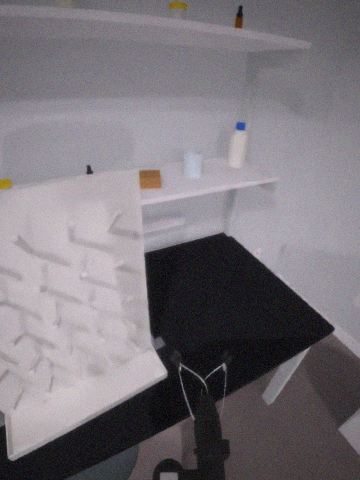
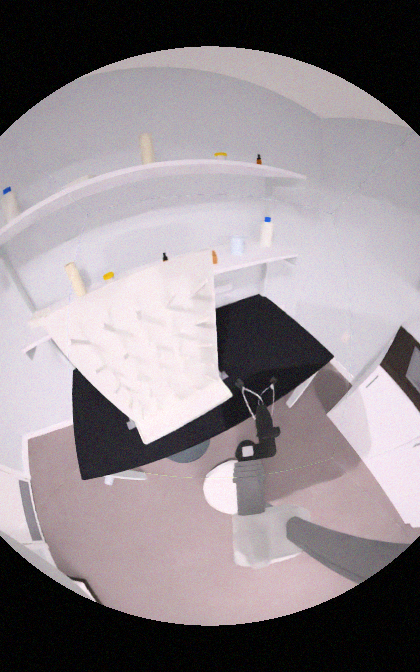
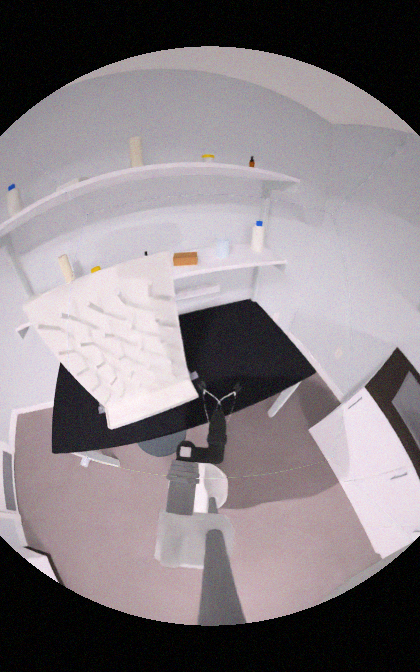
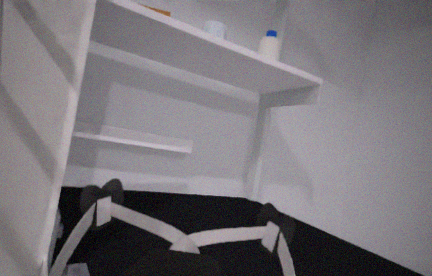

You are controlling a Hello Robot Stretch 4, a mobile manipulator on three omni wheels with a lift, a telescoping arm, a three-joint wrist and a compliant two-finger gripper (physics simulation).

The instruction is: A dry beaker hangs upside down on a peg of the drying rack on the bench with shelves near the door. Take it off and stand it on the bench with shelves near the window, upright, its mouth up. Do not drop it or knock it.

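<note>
The white drying rack (image 1: 120,390) (image 2: 185,417) (image 3: 150,407) (image 4: 70,30) stands on the black-topped bench with shelves (image 1: 225,290) (image 2: 270,340) (image 3: 235,340) (image 4: 320,255), with rows of slanting pegs on its face. Faint pale outlines show among the lower pegs, but I cannot tell the beaker from the pegs and shadows. My gripper (image 1: 201,357) (image 2: 256,382) (image 3: 220,387) (image 4: 191,207) is open and empty, its fingertips apart, to the right of the rack's base and near the bench's front edge. The bench near the window cannot be made out.
The lower shelf (image 1: 215,190) carries an orange-brown box (image 1: 150,179) (image 3: 185,259), a pale blue container (image 1: 193,164) (image 2: 237,245) and a white bottle with a blue cap (image 1: 238,147) (image 4: 269,47). A round stool (image 3: 162,444) is partly under the bench. A white cabinet (image 2: 380,420) stands at the right.
</note>
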